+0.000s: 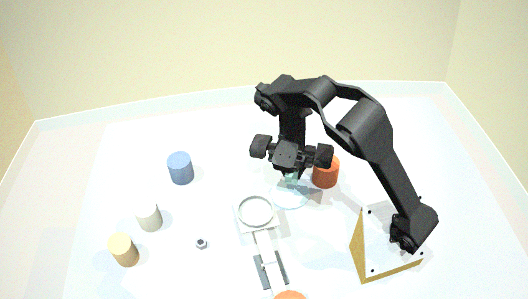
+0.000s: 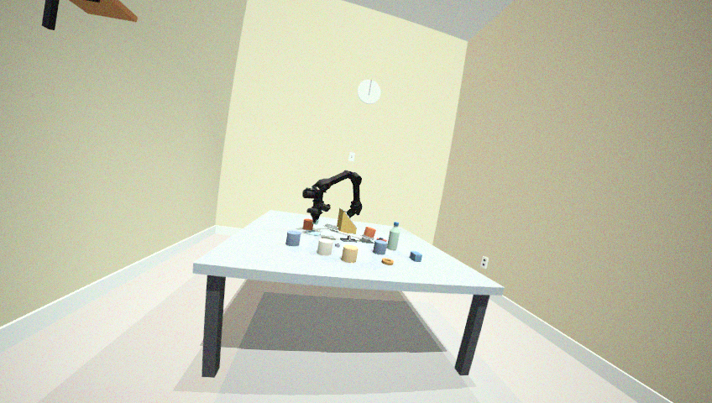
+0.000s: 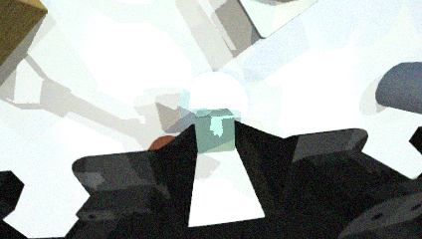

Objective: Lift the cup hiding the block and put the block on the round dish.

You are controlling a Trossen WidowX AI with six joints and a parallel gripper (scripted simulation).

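The round dish lies 70 mm below my gripper tip and 10 mm to the right of it. The rest, counted from my gripper tip: small grey nut (230 mm ahead, 150 mm to the left, 60 mm below); small green block (10 mm above); small balance (230 mm to the left, 60 mm ahead, 30 mm below).
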